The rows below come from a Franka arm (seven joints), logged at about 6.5 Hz.
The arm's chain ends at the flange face. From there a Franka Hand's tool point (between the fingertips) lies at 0.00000 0.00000 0.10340 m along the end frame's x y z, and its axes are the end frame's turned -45 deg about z.
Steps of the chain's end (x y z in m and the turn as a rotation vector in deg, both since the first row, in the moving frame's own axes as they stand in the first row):
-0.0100, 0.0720, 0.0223, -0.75, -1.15, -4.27
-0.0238, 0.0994, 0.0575, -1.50, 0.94, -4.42
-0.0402, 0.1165, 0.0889, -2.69, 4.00, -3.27
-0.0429, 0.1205, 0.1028, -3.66, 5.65, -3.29
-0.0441, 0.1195, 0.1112, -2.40, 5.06, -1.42
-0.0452, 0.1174, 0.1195, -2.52, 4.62, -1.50
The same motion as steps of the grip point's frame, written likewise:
-0.0604, 0.0434, 0.0223, 0.28, -1.34, -4.27
-0.0877, 0.0566, 0.0575, -1.73, -0.40, -4.42
-0.1089, 0.0624, 0.0885, -4.73, 0.93, -3.27
-0.1127, 0.0666, 0.1021, -6.58, 1.41, -3.29
-0.1122, 0.0628, 0.1107, -5.28, 1.88, -1.42
-0.1122, 0.0601, 0.1191, -5.05, 1.48, -1.50

